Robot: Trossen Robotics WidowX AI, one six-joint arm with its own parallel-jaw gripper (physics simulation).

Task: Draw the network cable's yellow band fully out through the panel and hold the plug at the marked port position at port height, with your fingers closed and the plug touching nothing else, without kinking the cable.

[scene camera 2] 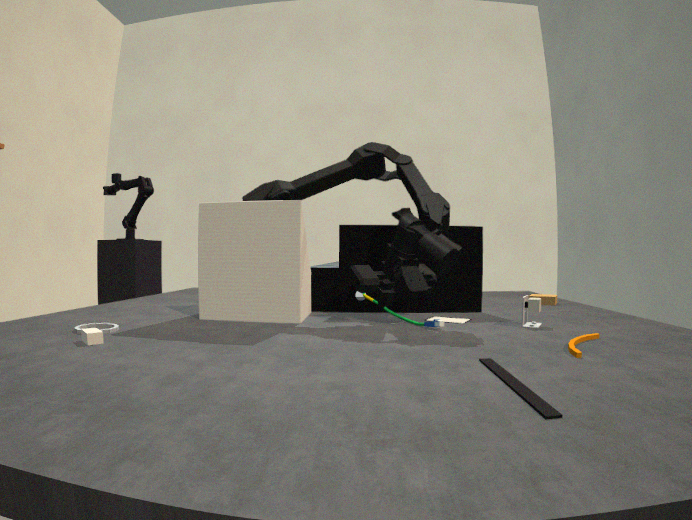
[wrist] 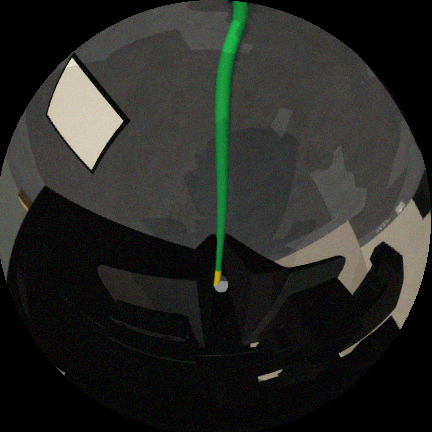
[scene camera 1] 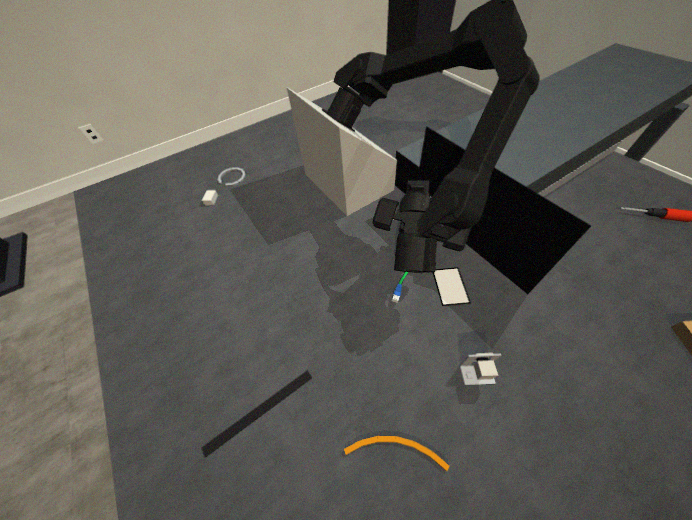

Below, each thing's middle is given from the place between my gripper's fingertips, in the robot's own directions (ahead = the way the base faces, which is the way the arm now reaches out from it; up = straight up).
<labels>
Right now my hand is 140 mm short of the white card (scene camera 1: 449,282), 40 mm to the left of it and 20 mm above it. The rest, counted from my hand: dark bar (scene camera 1: 218,441) 460 mm to the right, 140 mm ahead, 20 mm below.
</labels>
